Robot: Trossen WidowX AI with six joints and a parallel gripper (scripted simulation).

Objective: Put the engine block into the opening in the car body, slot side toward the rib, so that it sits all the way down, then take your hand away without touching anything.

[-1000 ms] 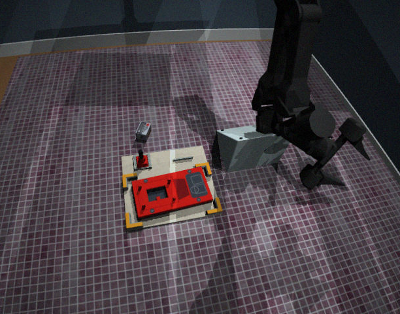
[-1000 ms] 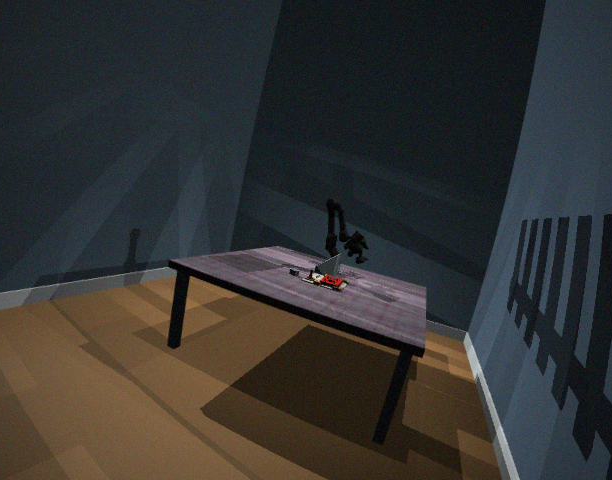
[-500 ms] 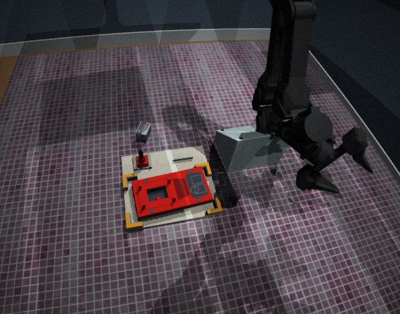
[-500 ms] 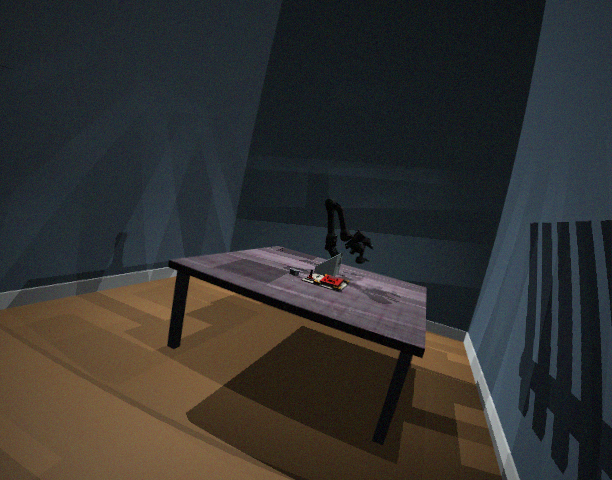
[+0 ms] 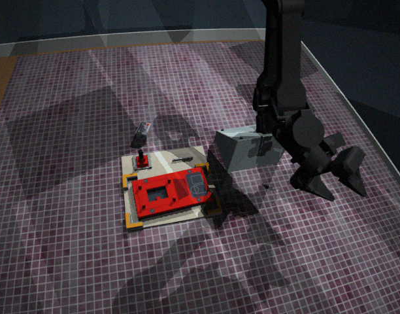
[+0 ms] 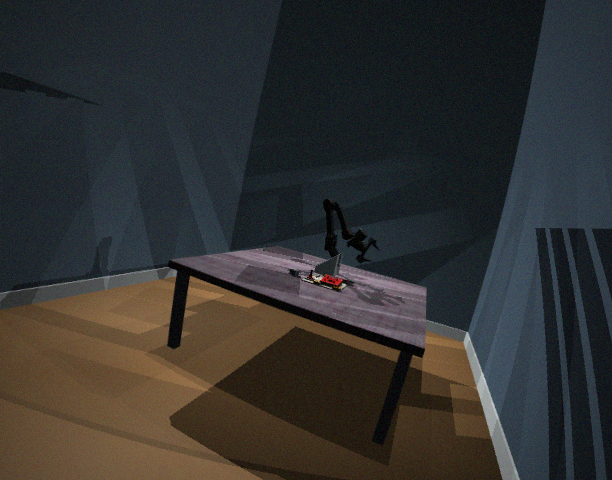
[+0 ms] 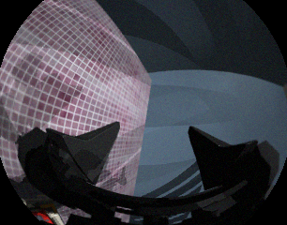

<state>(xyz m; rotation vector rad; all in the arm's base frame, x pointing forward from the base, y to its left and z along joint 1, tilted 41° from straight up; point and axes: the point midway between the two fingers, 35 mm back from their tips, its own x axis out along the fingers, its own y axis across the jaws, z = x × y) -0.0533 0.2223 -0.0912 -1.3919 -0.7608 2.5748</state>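
My gripper tip is 420 mm short of the grey engine block, 390 mm to the left of it and 170 mm above it.
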